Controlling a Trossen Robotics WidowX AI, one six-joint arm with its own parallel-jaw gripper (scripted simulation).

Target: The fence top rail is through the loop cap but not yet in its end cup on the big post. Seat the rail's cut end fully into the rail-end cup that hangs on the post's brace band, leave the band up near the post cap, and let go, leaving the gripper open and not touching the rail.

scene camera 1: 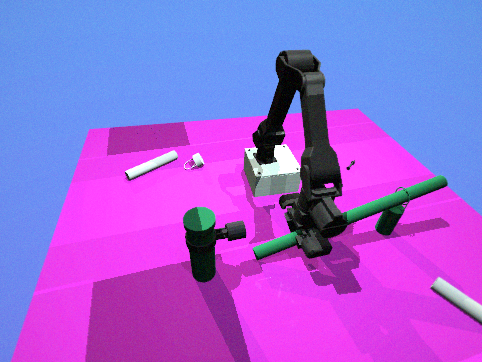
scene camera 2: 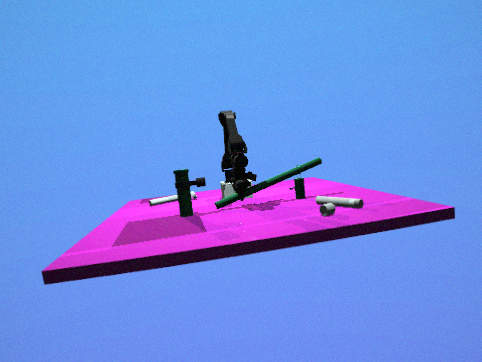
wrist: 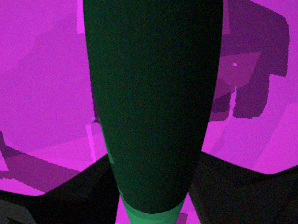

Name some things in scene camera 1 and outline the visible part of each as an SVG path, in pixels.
My gripper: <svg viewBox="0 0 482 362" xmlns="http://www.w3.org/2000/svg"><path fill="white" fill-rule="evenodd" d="M282 195L278 202L281 208L286 209L286 207L291 206L284 213L290 232L292 233L299 229L302 232L302 235L295 236L298 249L302 248L309 259L329 255L333 247L327 238L321 236L309 211L304 210L298 204L299 193Z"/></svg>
A green top rail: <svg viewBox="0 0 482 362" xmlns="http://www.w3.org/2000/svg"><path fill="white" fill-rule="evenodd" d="M301 230L299 229L253 247L256 260L296 246L295 236L302 235ZM408 192L405 189L343 212L343 217L347 225L408 202ZM447 179L443 175L439 175L406 188L410 193L410 201L447 187Z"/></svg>
